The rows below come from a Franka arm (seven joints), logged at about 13 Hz.
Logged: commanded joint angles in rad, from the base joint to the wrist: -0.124 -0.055 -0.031 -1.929 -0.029 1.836 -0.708; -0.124 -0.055 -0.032 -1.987 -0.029 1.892 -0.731; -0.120 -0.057 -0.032 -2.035 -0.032 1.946 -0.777; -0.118 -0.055 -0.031 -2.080 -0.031 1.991 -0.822; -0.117 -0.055 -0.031 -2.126 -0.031 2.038 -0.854; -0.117 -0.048 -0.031 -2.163 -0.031 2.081 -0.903; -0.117 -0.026 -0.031 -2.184 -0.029 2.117 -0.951; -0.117 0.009 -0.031 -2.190 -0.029 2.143 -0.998; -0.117 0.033 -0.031 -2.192 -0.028 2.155 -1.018; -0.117 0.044 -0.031 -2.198 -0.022 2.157 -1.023; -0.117 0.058 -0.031 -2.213 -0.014 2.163 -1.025; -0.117 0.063 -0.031 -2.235 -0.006 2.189 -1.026
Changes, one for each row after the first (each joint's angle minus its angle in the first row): 0.000 0.000 -0.001 -0.058 0.000 0.056 -0.023; 0.004 -0.002 -0.001 -0.106 -0.003 0.110 -0.069; 0.006 0.000 0.000 -0.151 -0.002 0.155 -0.114; 0.007 0.000 0.000 -0.197 -0.002 0.202 -0.146; 0.007 0.007 0.000 -0.234 -0.002 0.245 -0.195; 0.007 0.029 0.000 -0.255 0.000 0.281 -0.243; 0.007 0.064 0.000 -0.261 0.000 0.307 -0.290; 0.007 0.088 0.000 -0.263 0.001 0.319 -0.310; 0.007 0.099 0.000 -0.269 0.007 0.321 -0.315; 0.007 0.113 0.000 -0.284 0.015 0.327 -0.317; 0.007 0.118 0.000 -0.306 0.023 0.353 -0.318
